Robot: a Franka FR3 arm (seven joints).
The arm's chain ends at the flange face. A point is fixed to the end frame.
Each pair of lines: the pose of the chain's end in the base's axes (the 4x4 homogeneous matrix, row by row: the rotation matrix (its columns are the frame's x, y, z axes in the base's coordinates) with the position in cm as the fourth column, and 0 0 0 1 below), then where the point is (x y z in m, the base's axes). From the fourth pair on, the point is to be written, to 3 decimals.
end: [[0.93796, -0.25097, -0.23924, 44.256], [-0.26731, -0.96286, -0.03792, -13.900], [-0.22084, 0.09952, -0.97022, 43.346], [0, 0, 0, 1]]
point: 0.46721 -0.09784 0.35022
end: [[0.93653, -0.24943, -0.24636, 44.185], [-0.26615, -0.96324, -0.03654, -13.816], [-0.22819, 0.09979, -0.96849, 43.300], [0, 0, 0, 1]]
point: 0.46585 -0.09684 0.34965
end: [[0.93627, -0.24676, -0.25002, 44.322], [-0.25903, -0.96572, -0.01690, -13.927], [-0.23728, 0.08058, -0.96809, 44.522], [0, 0, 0, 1]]
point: 0.46680 -0.09616 0.36266
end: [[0.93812, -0.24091, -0.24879, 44.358], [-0.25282, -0.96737, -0.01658, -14.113], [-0.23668, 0.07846, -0.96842, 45.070], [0, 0, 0, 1]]
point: 0.467 -0.098 0.368
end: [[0.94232, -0.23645, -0.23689, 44.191], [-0.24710, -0.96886, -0.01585, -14.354], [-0.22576, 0.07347, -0.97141, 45.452], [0, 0, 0, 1]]
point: 0.466 -0.100 0.372
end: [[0.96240, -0.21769, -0.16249, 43.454], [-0.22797, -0.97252, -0.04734, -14.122], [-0.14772, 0.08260, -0.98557, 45.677], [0, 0, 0, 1]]
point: 0.464 -0.099 0.376
